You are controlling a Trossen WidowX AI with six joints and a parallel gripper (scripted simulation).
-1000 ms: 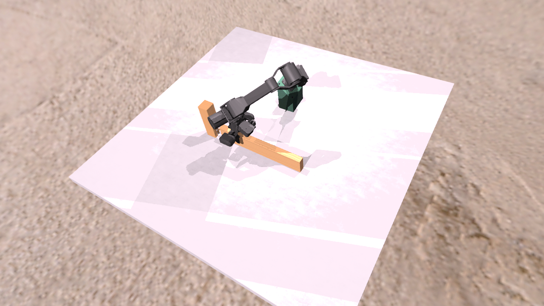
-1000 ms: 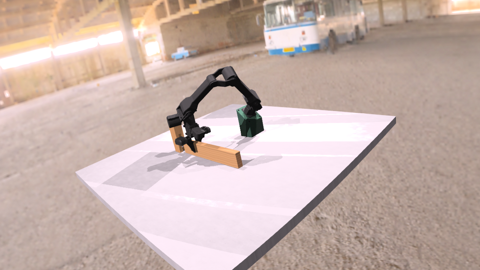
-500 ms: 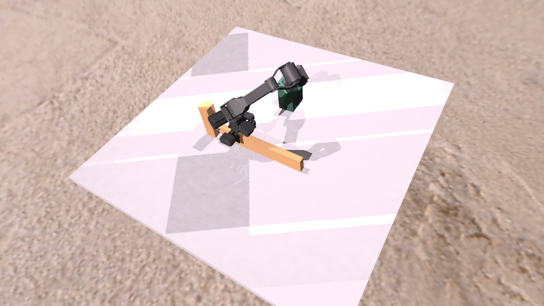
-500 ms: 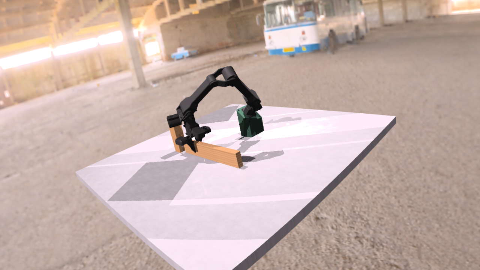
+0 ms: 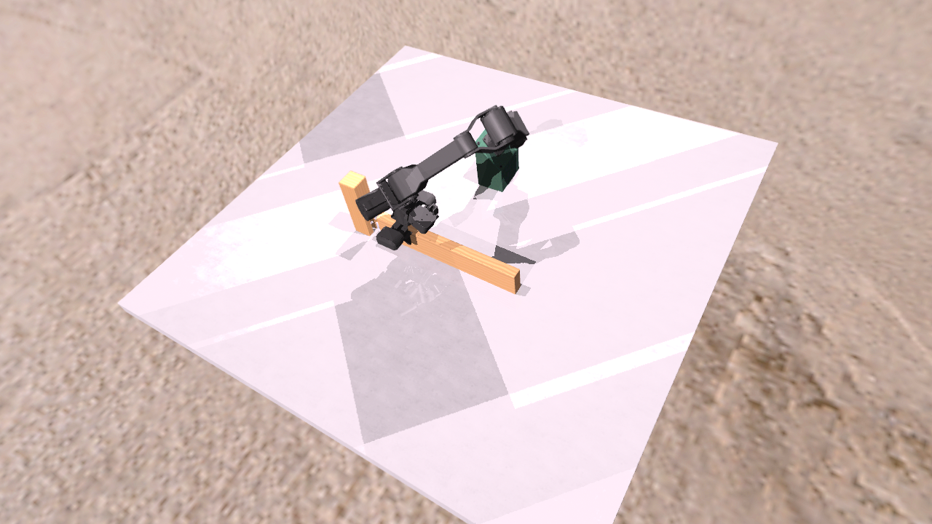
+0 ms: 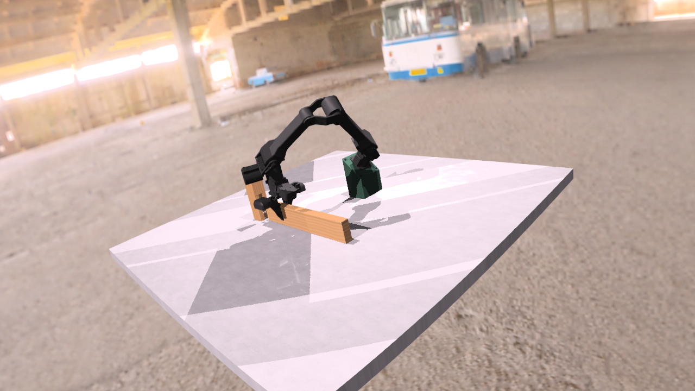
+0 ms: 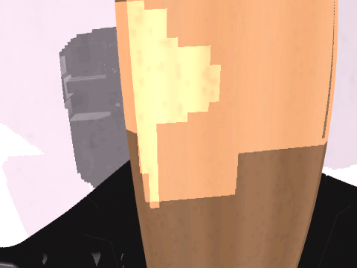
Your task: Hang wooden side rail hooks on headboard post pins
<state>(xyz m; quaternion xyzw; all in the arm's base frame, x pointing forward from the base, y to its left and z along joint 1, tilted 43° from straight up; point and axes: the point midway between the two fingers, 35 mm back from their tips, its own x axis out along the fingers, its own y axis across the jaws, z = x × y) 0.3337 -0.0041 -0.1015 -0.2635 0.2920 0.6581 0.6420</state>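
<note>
Right now my gripper tip is 15 cm to the left of the wooden headboard post and 6 cm below it.
</note>
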